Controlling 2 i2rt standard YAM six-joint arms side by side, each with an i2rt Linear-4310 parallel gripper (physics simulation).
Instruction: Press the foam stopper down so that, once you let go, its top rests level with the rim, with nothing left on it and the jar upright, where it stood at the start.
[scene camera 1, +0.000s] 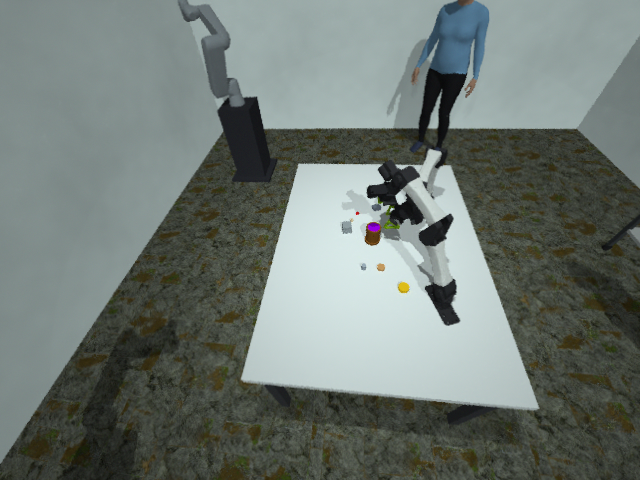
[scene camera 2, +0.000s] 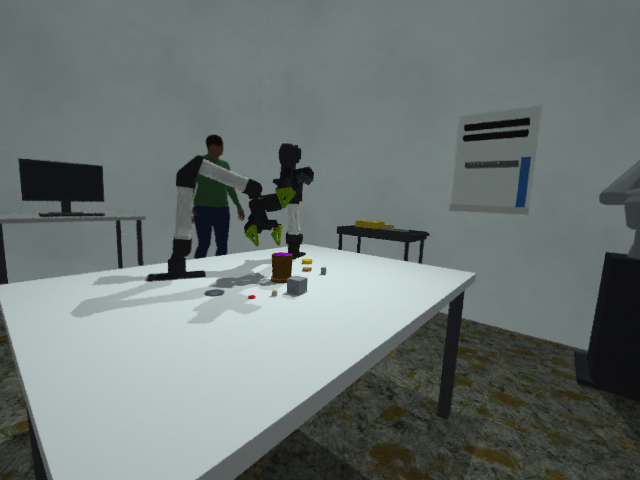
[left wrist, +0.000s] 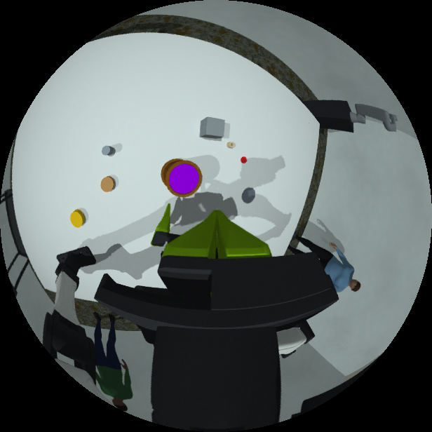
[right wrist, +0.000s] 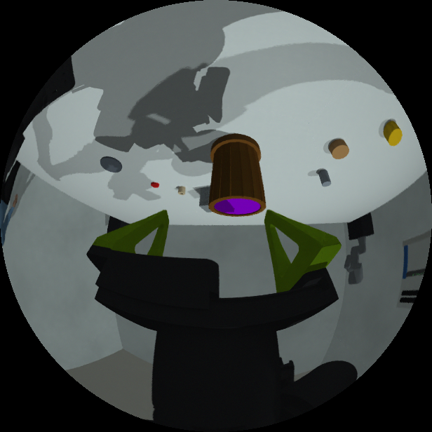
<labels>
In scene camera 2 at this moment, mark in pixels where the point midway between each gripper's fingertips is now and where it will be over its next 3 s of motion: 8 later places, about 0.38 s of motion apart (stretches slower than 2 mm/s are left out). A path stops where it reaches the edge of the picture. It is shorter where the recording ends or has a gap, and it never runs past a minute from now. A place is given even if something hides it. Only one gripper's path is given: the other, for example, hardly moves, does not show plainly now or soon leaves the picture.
My right gripper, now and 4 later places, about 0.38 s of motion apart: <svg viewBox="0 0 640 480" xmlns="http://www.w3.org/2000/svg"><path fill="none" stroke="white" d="M268 245L257 236L236 224L243 227L245 227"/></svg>
</labels>
